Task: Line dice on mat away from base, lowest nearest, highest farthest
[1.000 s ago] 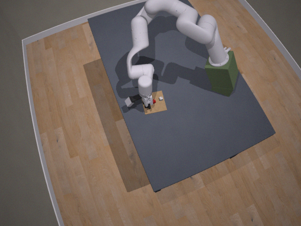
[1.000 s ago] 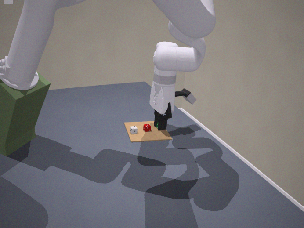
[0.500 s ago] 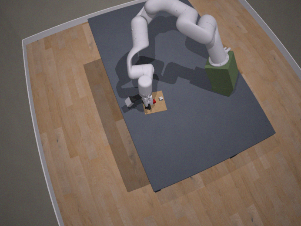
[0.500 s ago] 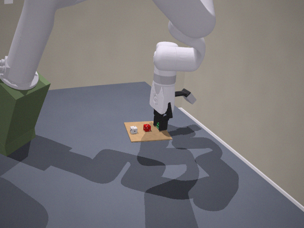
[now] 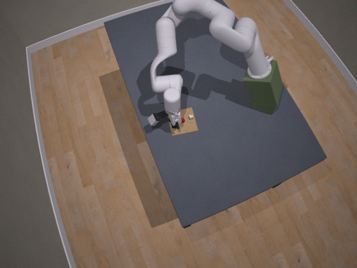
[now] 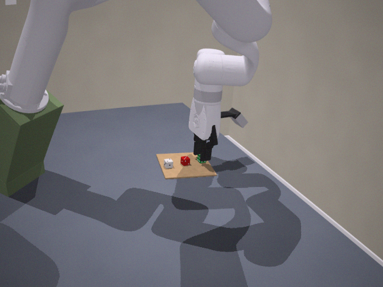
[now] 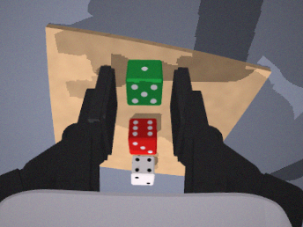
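Right now my hand is 2 cm above the green die. Also, from my hand: mat 5 cm behind, 4 cm below, 1 cm to the left; then red die 5 cm behind, 2 cm below, 1 cm to the left; then white die 10 cm behind, 2 cm to the left, 2 cm below.
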